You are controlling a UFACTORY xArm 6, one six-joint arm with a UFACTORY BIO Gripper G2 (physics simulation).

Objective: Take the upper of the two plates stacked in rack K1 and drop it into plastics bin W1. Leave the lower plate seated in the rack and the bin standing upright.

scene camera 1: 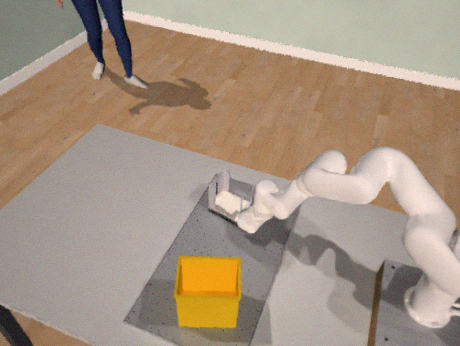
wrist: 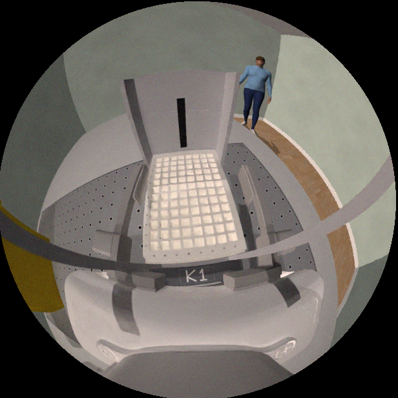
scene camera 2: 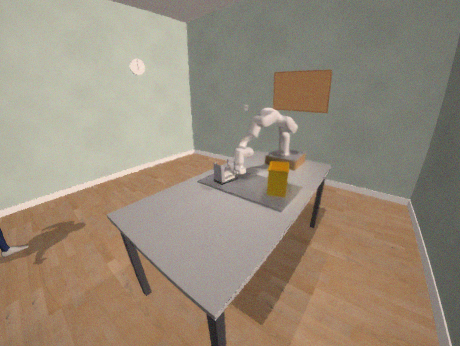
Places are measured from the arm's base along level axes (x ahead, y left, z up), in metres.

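Pixels of known places: end effector, tool point: (scene camera 1: 230, 200); arm's base, origin of the base link: (scene camera 1: 426, 306) (scene camera 2: 283, 153).
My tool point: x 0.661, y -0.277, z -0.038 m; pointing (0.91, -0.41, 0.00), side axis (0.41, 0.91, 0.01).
Ahead of a thing's pixels: the offset from my tool point to its top centre. Level surfaces: height alone.
Rack K1 @[dx -0.015, dy +0.013, dz +0.101 m] (scene camera 1: 215, 193) (scene camera 2: 219, 173) (wrist: 207, 115) stands upright on the perforated base, its slotted wall at the far side and its label facing the wrist. The upper plate @[dx -0.005, dy +0.009, dz +0.001 m] (scene camera 1: 229, 201) (wrist: 190, 210), pale with a grid of square wells, sits level in the rack; the lower plate cannot be made out beneath it. My gripper (wrist: 193, 182) is at the rack's near end, one finger along each long side of the plate. Strips of space show between fingers and plate, so it is open. Plastics bin W1 @[dx -0.039, dy +0.414, dz +0.133 m] (scene camera 1: 207, 311) (scene camera 2: 278, 181) (wrist: 25, 270), yellow, stands upright and apart from the rack.
The perforated base plate @[dz -0.046 m] (scene camera 1: 260, 265) (scene camera 2: 250, 192) lies under rack and bin on the grey table @[dz -0.059 m] (scene camera 1: 110, 200) (scene camera 2: 200, 235). The rack's near posts cross the wrist view as curved bands. A person (scene camera 1: 107, 30) (wrist: 256, 82) stands on the floor beyond the table.
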